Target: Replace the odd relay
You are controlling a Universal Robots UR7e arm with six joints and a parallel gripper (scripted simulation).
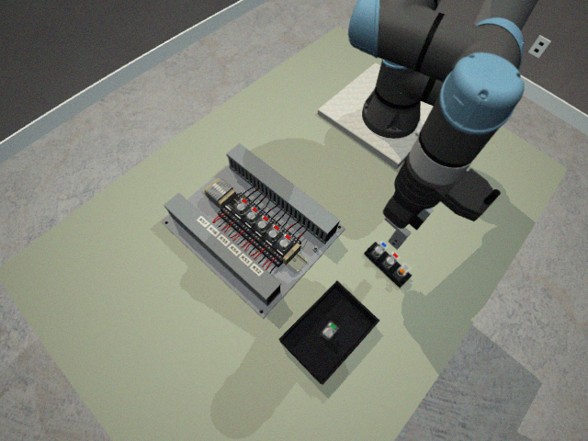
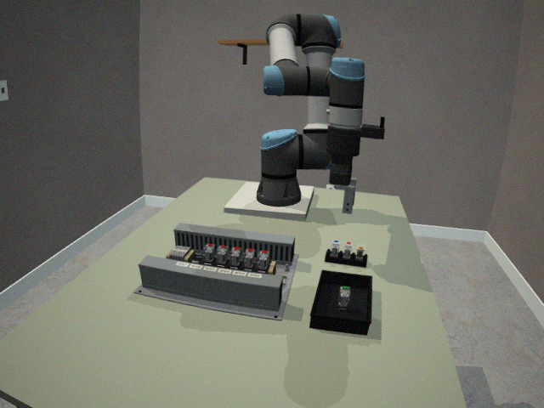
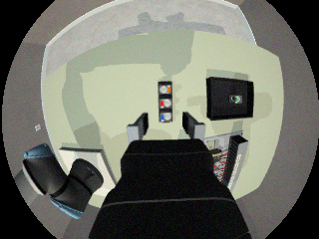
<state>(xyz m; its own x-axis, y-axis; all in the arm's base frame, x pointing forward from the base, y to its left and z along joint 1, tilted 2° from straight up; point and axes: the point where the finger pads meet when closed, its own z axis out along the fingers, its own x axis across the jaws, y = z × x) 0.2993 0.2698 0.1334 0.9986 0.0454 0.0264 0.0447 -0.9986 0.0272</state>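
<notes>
Right now the blue-button relay is 130 mm below my hand, 20 mm to the right of it and 10 mm ahead of it. From my hand the other things lie so: green-button relay (200 mm ahead, 130 mm below, 40 mm to the left); then orange-button relay (130 mm below, 40 mm to the left); then black spare holder (150 mm below, 10 mm to the left).
</notes>
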